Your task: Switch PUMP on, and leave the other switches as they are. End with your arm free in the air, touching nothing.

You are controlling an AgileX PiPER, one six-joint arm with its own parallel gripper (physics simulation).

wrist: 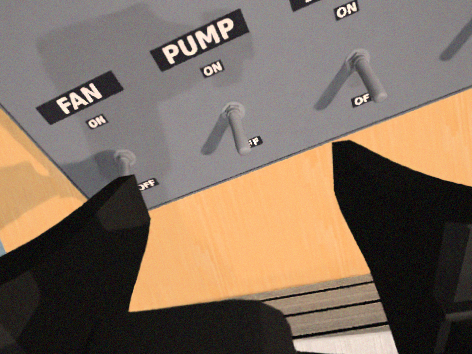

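Note:
The PUMP switch [237,129] is a grey toggle lever on the grey panel [280,75], under the black PUMP label [200,40]. Its lever points down to its OFF tag, partly covering it. The FAN switch [124,160] is at the left, its lever pointing down toward OFF, its tip hidden behind the left finger. A third switch [369,77] at the right also points down to OFF; its name label is cut off by the view's top edge. My gripper [235,182] is open, its black fingers wide apart, with the PUMP lever's tip appearing between the fingertips. Whether a finger touches the FAN lever I cannot tell.
A wooden table top [240,225] lies beyond the panel's lower edge. A slatted grey-brown piece [340,312] shows at the bottom. A shadow falls across the panel around the FAN and PUMP labels. Part of another lever's shadow shows at the right edge.

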